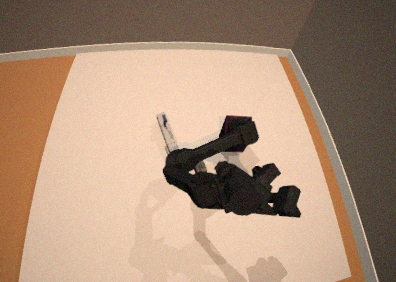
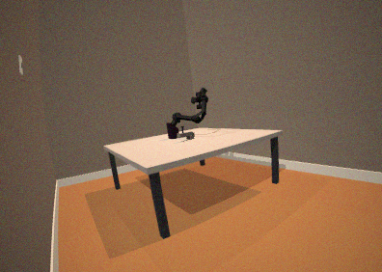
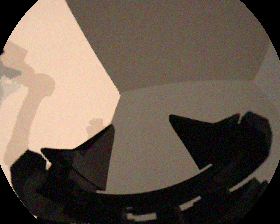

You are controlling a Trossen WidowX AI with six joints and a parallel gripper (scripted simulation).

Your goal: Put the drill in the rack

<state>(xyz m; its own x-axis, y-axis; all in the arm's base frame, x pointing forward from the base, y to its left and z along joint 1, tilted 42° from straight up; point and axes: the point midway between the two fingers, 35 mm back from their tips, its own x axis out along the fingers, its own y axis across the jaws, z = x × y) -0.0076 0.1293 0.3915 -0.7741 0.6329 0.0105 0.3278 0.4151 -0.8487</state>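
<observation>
Now: the blue key 300 mm ahead of my gripper tip, 430 mm to the right of it and 220 mm below it. Also, from my gripper tip: yellow drill: 280 mm ahead, 380 mm to the right, 270 mm below; then grey holder block: 290 mm ahead, 400 mm to the right, 280 mm below.
</observation>
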